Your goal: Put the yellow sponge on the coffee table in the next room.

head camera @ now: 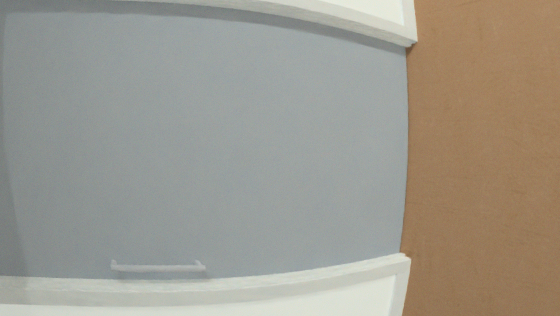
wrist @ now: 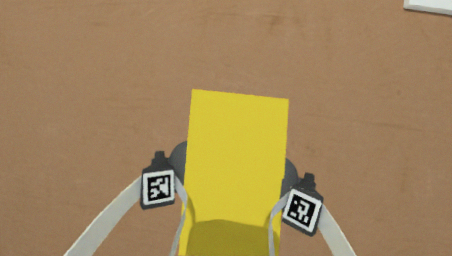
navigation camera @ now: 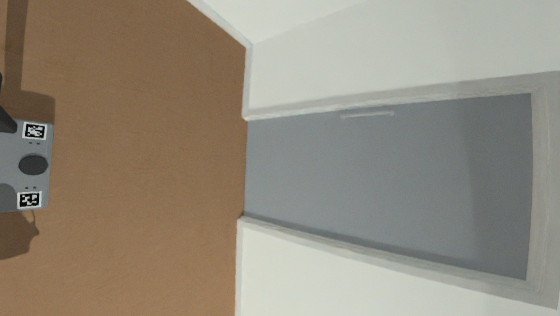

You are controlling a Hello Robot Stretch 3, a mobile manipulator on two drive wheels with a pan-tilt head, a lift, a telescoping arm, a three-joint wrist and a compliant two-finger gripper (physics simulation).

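Frame: origin at the robot's base, x back, y up, z left, level; millimetres.
Seen in the pictures: gripper, fingertip midpoint: (wrist: 231, 166); robot's base at its link origin: (navigation camera: 33, 163).
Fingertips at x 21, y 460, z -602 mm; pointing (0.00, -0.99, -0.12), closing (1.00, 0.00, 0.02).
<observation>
Offsets run from my fingertips to a thing's top centre. "pt": to the spot under its first point. Level surfaces: height alone.
The yellow sponge @(dx +0, dy +54, dz -2 mm) (wrist: 236, 155) is a flat yellow block between the two fingertips in the wrist view, above the brown floor. My gripper (wrist: 231, 166) is shut on the sponge, with a dark pad pressed against each long side. A shadow lies over the sponge's near end, which runs out of the bottom of the view. The coffee table does not show in the head, navigation or wrist views.
A closed grey-blue door (head camera: 210, 140) (navigation camera: 380, 175) with a light bar handle @(pt dx -1296, dy +678, dz +1028 mm) (head camera: 158, 268) (navigation camera: 367, 114) stands in a white frame. White walls flank it. The robot's base (navigation camera: 42, 177) is on the brown floor @(dy -460 mm) (head camera: 485, 150) (navigation camera: 145, 165) (wrist: 90, 100). A white edge (wrist: 432, 6) shows at the wrist view's upper right.
</observation>
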